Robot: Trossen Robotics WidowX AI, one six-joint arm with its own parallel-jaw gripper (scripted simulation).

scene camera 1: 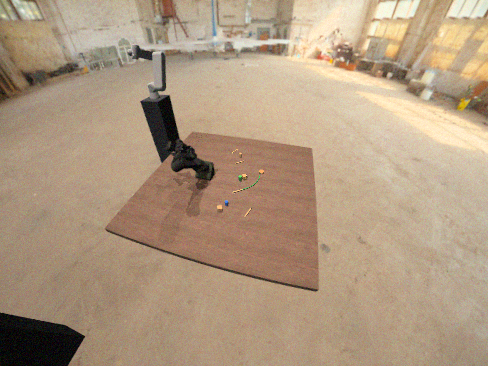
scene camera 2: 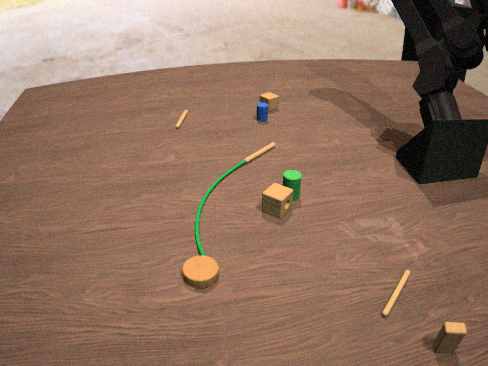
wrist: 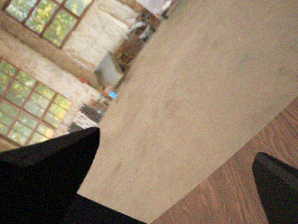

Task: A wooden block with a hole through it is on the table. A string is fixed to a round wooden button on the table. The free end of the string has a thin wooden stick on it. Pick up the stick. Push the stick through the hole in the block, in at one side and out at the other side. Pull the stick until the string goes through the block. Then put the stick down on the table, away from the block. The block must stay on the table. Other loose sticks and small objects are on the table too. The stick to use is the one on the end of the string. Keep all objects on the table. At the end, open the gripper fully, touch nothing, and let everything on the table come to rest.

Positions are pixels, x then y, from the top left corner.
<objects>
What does my gripper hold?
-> Nothing.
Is my gripper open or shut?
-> Open.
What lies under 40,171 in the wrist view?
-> My gripper.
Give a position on a round wooden button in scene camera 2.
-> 201,271
</objects>
